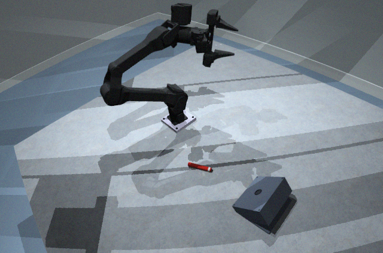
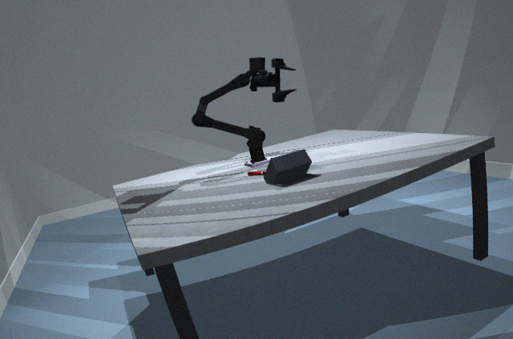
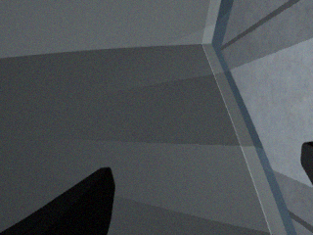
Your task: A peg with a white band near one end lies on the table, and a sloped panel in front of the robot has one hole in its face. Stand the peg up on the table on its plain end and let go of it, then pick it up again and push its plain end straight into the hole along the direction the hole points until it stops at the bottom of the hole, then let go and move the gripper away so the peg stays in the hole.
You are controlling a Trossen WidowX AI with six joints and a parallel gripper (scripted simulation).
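Now: the red peg 320 mm below my gripper tip, 250 mm to the right of it and 140 mm ahead of it. Round my gripper tip: sloped panel: 350 mm ahead, 290 mm below, 190 mm to the right.
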